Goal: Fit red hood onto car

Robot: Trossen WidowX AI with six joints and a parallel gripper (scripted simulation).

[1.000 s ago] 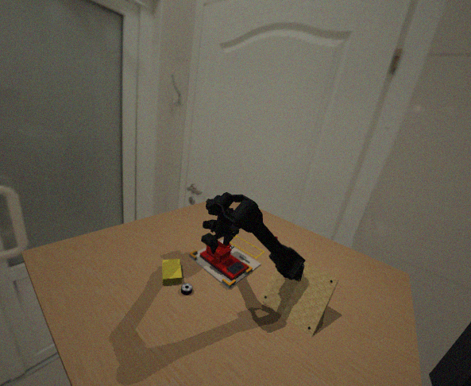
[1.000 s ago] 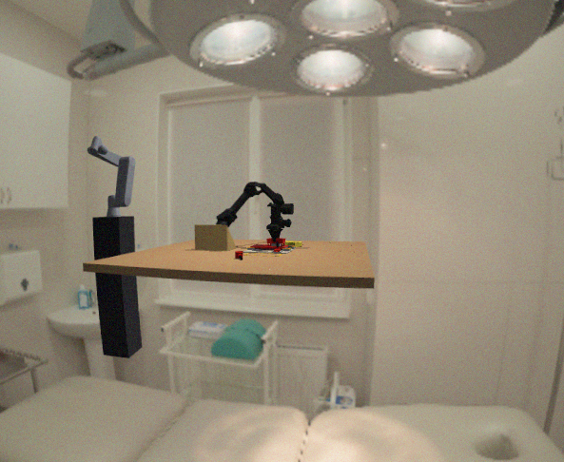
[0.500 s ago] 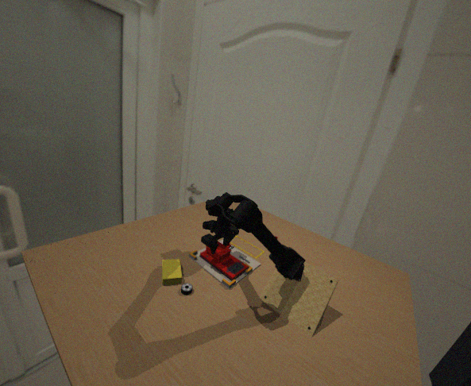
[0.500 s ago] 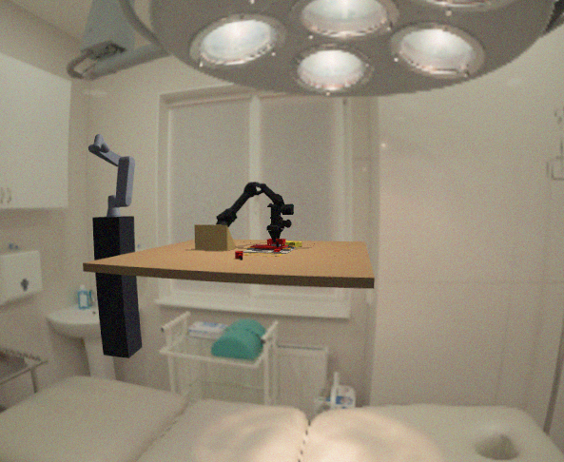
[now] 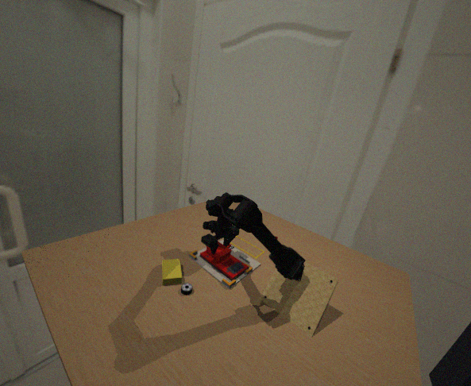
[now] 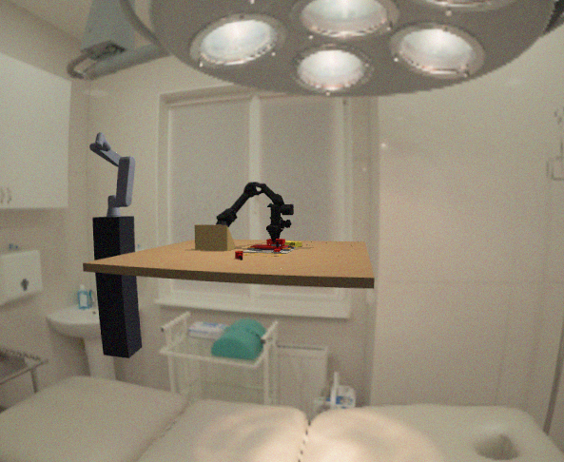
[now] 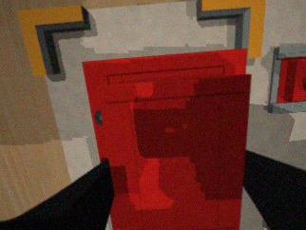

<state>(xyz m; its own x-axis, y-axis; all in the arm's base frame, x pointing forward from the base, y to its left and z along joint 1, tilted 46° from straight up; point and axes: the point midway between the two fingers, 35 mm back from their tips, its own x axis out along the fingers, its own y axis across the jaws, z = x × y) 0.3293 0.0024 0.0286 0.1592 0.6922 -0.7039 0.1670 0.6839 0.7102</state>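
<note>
The red hood is 10 mm above my gripper tip. Also, from my gripper tip: yellow block: 80 mm ahead, 200 mm to the left, 30 mm below; wheel: 20 mm behind, 220 mm to the left, 40 mm below.
</note>
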